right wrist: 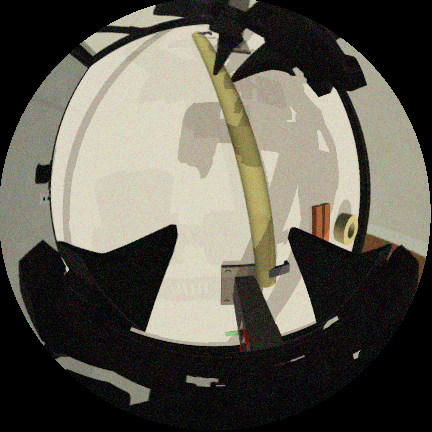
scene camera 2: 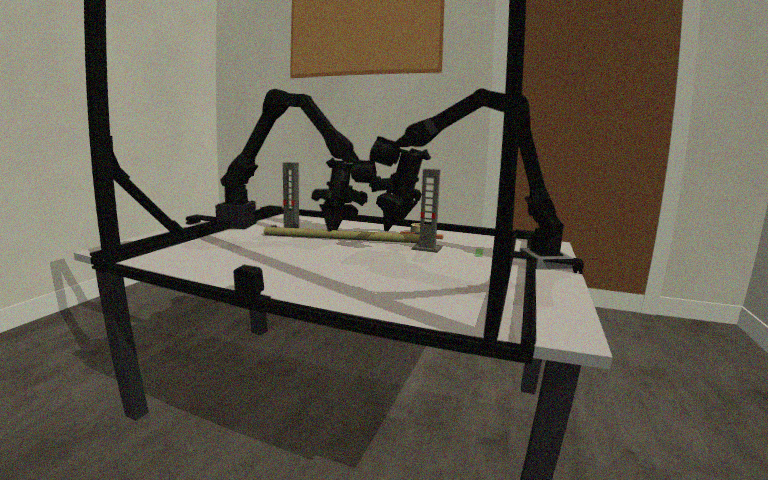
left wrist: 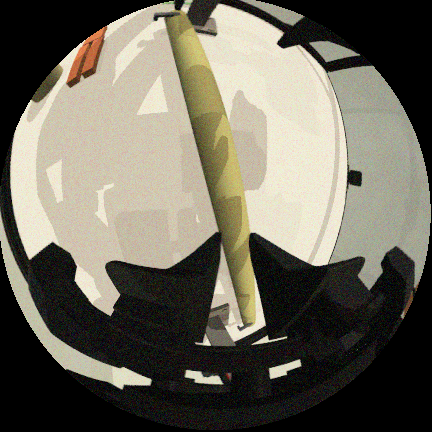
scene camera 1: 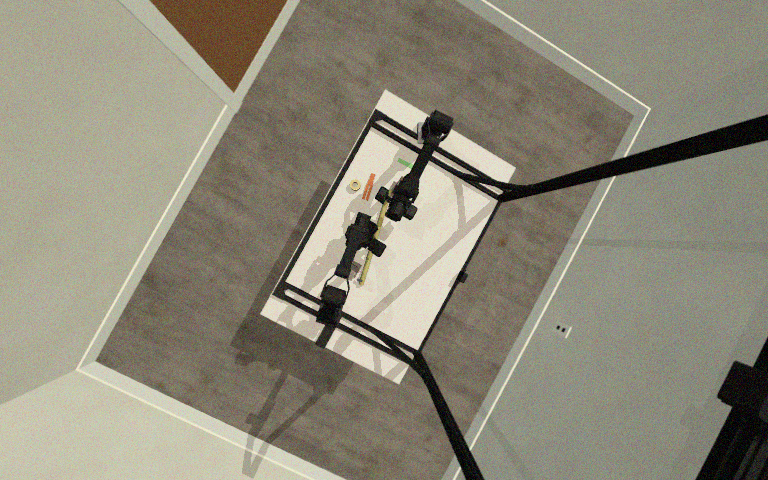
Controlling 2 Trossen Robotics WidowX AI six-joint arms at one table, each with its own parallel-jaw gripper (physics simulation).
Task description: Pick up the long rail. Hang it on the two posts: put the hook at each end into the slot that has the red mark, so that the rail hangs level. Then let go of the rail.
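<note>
The long yellow-green rail lies on or just above the table, with a dark hook at each end. My left gripper is shut on the rail, nearer its left end in scene camera 2. My right gripper is open, above the rail's other half; the rail shows below and between its fingers in the right wrist view. Two grey slotted posts, left and right, stand upright, with red marks at a low slot.
An orange block pair and a tan ring lie beside the rail. A green strip lies near the right arm's base. Black frame bars edge the table. The two wrists are close together above the rail.
</note>
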